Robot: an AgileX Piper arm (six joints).
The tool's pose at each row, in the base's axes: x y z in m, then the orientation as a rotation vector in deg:
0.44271 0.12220 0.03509 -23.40 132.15 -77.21
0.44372 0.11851 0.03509 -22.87 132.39 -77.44
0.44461 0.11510 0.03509 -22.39 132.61 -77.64
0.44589 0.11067 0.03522 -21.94 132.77 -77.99
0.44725 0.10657 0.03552 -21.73 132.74 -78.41
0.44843 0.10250 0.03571 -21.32 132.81 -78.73
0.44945 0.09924 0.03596 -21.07 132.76 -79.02
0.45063 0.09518 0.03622 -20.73 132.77 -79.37
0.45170 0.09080 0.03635 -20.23 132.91 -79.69
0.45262 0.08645 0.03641 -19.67 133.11 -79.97
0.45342 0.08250 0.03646 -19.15 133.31 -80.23
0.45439 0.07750 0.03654 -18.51 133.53 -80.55
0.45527 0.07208 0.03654 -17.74 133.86 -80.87
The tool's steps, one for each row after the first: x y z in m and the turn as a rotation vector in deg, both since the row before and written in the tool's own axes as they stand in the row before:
0.00082 -0.00182 0.00327 0.11 0.42 0.21
0.00077 -0.00167 0.00301 0.09 0.38 0.19
0.00083 -0.00229 0.00392 0.19 0.40 0.13
0.00054 -0.00227 0.00365 0.28 0.22 -0.01
0.00070 -0.00214 0.00360 0.21 0.31 0.13
0.00045 -0.00179 0.00289 0.22 0.16 0.07
0.00064 -0.00217 0.00358 0.24 0.26 0.09
0.00088 -0.00219 0.00384 0.19 0.39 0.17
0.00098 -0.00210 0.00379 0.15 0.43 0.21
0.00089 -0.00190 0.00344 0.13 0.41 0.19
0.00113 -0.00241 0.00434 0.18 0.49 0.23
0.00134 -0.00253 0.00469 0.15 0.61 0.28

